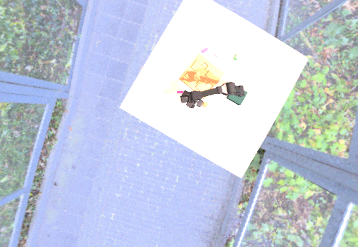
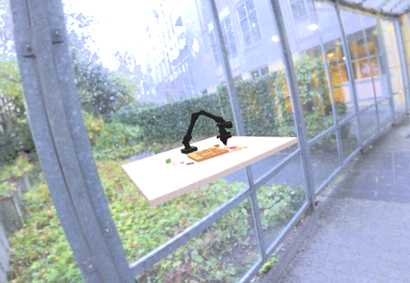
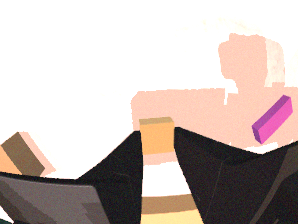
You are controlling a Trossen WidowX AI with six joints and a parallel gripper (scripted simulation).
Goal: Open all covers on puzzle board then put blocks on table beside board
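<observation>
The puzzle board lies 10 mm ahead of my gripper tip and 220 mm to the right of it. Also, from my gripper tip: lilac block (60 mm ahead, 470 mm to the right, 10 mm below); green block (230 mm behind, 520 mm to the right); pink block (120 mm ahead, 20 mm to the right, 20 mm below).
</observation>
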